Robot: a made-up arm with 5 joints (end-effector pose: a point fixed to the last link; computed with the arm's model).
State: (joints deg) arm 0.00 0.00 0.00 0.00 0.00
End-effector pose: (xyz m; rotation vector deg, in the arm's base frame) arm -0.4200 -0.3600 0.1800 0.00 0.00 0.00
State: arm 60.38 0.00 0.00 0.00 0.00
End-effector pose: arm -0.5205 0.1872 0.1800 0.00 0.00 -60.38
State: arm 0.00 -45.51 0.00 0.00 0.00
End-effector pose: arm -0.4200 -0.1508 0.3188 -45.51 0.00 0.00
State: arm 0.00 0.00 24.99 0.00 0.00
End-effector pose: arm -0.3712 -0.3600 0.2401 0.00 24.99 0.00
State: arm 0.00 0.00 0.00 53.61 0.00
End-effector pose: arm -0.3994 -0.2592 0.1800 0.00 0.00 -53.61
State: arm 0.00 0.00 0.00 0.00 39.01
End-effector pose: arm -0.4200 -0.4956 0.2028 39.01 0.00 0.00
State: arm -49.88 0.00 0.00 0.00 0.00
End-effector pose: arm 0.0046 -0.5532 0.1800 0.00 0.00 49.88
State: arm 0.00 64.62 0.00 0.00 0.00
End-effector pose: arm -0.4200 -0.3684 -0.1668 64.62 0.00 0.00
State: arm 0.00 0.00 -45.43 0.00 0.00
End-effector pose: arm -0.4293 -0.3600 0.0422 0.00 -45.43 0.00
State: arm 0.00 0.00 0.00 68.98 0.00
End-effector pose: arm -0.3775 -0.2381 0.1800 0.00 0.00 -68.98
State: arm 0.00 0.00 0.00 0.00 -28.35
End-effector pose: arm -0.4200 -0.2865 0.1109 -28.35 0.00 0.00
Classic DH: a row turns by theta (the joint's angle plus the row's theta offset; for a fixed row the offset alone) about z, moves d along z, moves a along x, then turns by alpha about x. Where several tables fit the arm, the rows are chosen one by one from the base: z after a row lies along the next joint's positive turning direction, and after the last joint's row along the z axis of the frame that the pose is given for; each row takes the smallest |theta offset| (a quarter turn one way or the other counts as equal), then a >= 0, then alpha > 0; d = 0 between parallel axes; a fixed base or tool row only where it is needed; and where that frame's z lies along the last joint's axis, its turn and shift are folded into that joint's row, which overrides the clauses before.
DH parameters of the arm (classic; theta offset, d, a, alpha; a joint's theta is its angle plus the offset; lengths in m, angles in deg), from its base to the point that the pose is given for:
base (fixed): 0 0 0 180
joint 1: 90 0 0.09 90
joint 2: -90 -0.26 0.1 90
joint 3: -90 -0.24 0.05 90
joint 4: -90 0.1 0.13 90
joint 5: 0 -0.11 -0.1 90
tool (fixed): 90 0.18 0 0

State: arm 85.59 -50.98 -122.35 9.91 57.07
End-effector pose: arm -0.4715 0.1878 0.2757 -36.34 -57.46 21.68
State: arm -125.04 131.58 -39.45 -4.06 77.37
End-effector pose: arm 0.0343 -0.4539 -0.4235 125.73 119.22 -45.80
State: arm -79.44 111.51 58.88 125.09 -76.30
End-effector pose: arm -0.0810 -0.3475 -0.1618 -112.52 62.37 86.19
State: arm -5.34 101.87 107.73 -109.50 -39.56
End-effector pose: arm -0.2434 -0.2105 -0.3926 -129.33 45.61 -102.28
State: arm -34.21 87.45 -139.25 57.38 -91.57
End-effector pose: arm 0.1107 -0.2936 -0.1125 50.50 38.26 -93.98
